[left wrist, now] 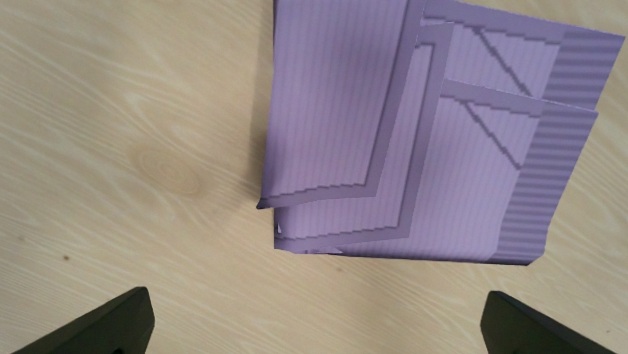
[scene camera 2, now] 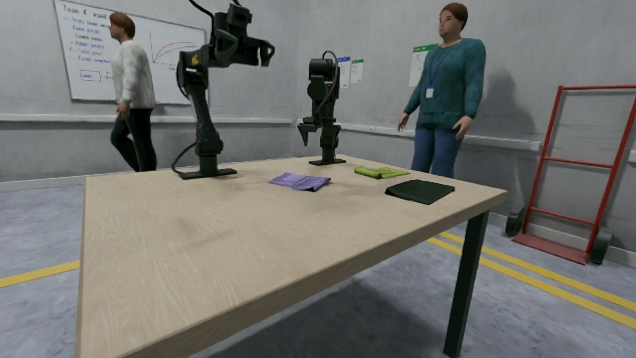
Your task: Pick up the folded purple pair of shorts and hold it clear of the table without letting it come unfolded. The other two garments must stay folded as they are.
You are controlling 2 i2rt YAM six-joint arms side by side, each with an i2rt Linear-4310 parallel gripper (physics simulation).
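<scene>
The folded purple shorts (scene camera 2: 300, 181) (left wrist: 340, 110) lie flat on the wooden table (scene camera 2: 165, 240); in the left wrist view their upper edge is cut off. My left gripper (scene camera 2: 318, 142) (left wrist: 317, 304) is open and empty above the table, with its fingertips apart below the shorts' lower edge in the left wrist view. My right gripper (scene camera 2: 248, 54) is open and raised high above the table at the left, away from the garments. A folded lime-green garment (scene camera 2: 381, 173) and a folded dark green garment (scene camera 2: 420, 191) lie on the table to the right of the shorts.
The table's right corner is near the dark green garment. Two people stand behind the table, one in white (scene camera 2: 131, 70) and one in teal (scene camera 2: 452, 75). A red hand truck (scene camera 2: 580, 162) stands at the right by the wall.
</scene>
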